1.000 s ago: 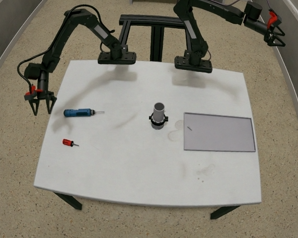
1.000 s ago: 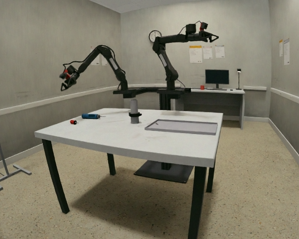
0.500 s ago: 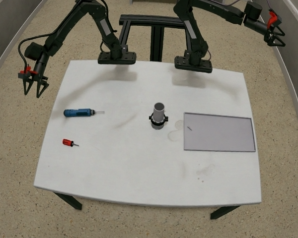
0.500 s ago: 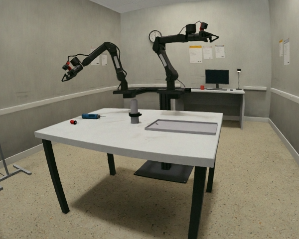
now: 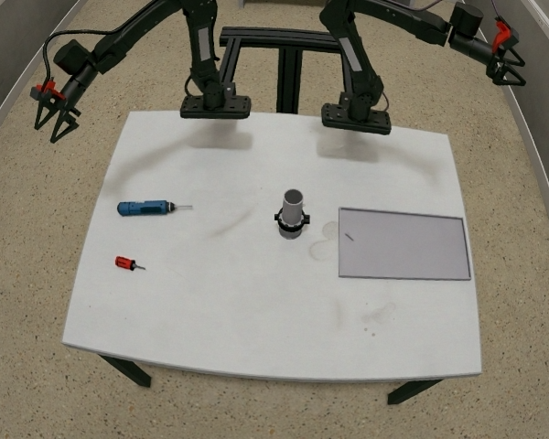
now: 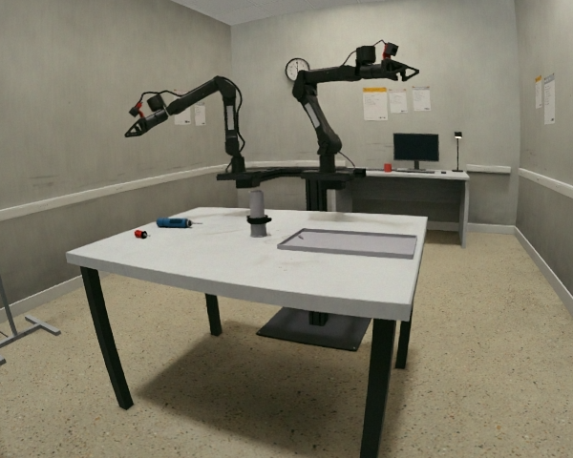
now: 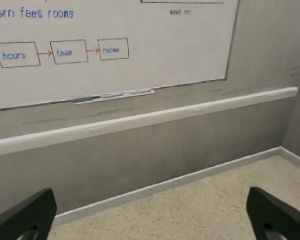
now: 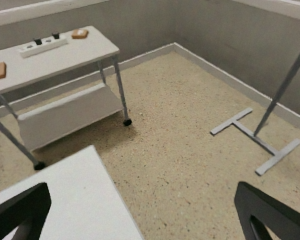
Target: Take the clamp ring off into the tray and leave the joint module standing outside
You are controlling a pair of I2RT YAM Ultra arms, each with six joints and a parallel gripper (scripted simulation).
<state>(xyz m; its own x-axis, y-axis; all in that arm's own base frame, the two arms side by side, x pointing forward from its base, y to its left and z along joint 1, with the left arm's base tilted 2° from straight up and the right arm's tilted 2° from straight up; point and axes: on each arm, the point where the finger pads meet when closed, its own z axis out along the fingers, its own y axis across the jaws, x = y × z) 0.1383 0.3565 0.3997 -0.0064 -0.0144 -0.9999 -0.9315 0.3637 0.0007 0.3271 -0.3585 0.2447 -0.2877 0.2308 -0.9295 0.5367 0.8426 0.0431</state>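
Observation:
My left gripper is now 540 mm to the left of the grey link tube, 470 mm above it and 150 mm short of it. Round my left hand: small grey pin: 570 mm below, 370 mm to the right, 150 mm ahead; grey tray: 580 mm below, 190 mm to the right, 170 mm ahead; black clamp ring: 540 mm to the right, 520 mm below, 150 mm ahead.

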